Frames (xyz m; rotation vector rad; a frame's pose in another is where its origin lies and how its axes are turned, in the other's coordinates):
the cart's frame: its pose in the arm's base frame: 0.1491 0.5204 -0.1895 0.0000 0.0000 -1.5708
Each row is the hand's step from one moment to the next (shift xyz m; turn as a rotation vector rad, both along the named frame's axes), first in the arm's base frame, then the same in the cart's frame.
Working: the arm's base frame: its pose in the cart's frame: 0.5204 -0.1491 0.1895 0.0000 0.0000 1.5708

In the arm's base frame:
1: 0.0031 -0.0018 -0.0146 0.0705 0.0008 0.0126
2: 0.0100 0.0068 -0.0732 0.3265 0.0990 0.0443
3: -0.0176 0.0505 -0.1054 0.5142 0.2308 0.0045
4: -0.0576 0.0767 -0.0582 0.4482 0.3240 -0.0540
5: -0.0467 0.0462 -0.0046 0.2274 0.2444 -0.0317
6: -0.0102 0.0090 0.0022 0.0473 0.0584 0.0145
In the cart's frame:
1: 0.0018 0.0031 -0.0146 -0.0008 0.0705 0.0126
2: -0.0068 0.0100 -0.0732 -0.0990 0.3265 0.0443
3: -0.0505 -0.0176 -0.1054 -0.2308 0.5142 0.0045
4: -0.0767 -0.0576 -0.0582 -0.3240 0.4482 -0.0540
5: -0.0462 -0.0467 -0.0046 -0.2444 0.2274 -0.0317
6: -0.0090 -0.0102 0.0022 -0.0584 0.0473 0.0145

